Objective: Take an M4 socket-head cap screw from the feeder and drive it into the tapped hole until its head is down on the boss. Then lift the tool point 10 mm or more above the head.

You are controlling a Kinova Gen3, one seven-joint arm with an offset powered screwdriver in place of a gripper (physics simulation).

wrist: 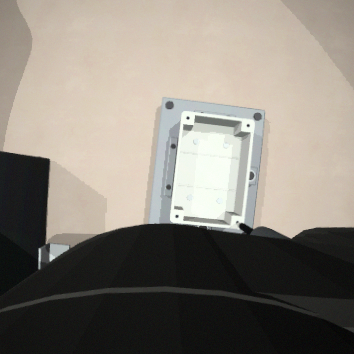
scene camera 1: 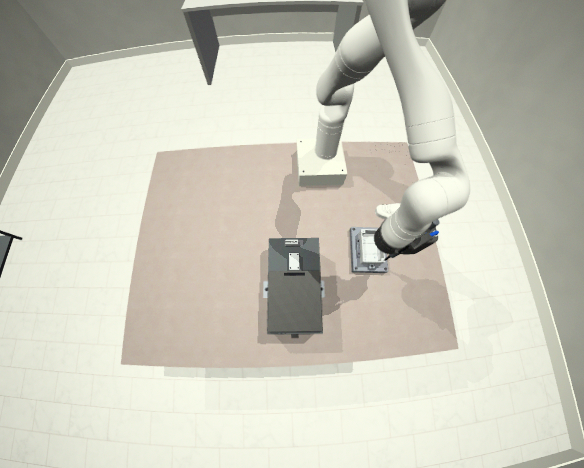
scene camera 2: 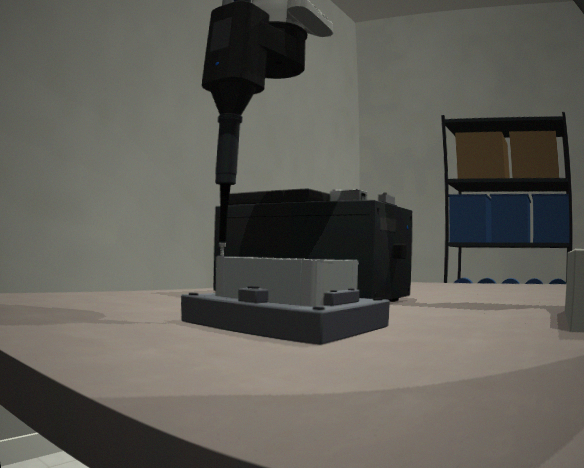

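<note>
The screwdriver (scene camera 1: 385, 258) (scene camera 2: 222, 242) (wrist: 240, 226) points down at a corner of the open light-grey housing (scene camera 1: 370, 248) (scene camera 2: 265, 276) (wrist: 206, 172). A small silver screw (scene camera 2: 222, 249) is at its tip, upright, head against the bit. The screw's lower end is at the level of the housing's top rim in the scene camera 2 view; whether it is in the hole cannot be told. In the wrist view three other corner bosses show open holes, and the tip covers part of the fourth. The dark feeder (scene camera 1: 295, 305) (scene camera 2: 310, 240) (wrist: 22, 200) stands apart from the housing.
The housing sits on a grey fixture plate (scene camera 1: 354, 266) (scene camera 2: 250, 320) (wrist: 159, 200) with low clamps beside it. The arm's pale base block (scene camera 1: 322, 179) stands behind on the table (scene camera 1: 200, 225). A shelf rack (scene camera 2: 507, 182) with boxes is in the background.
</note>
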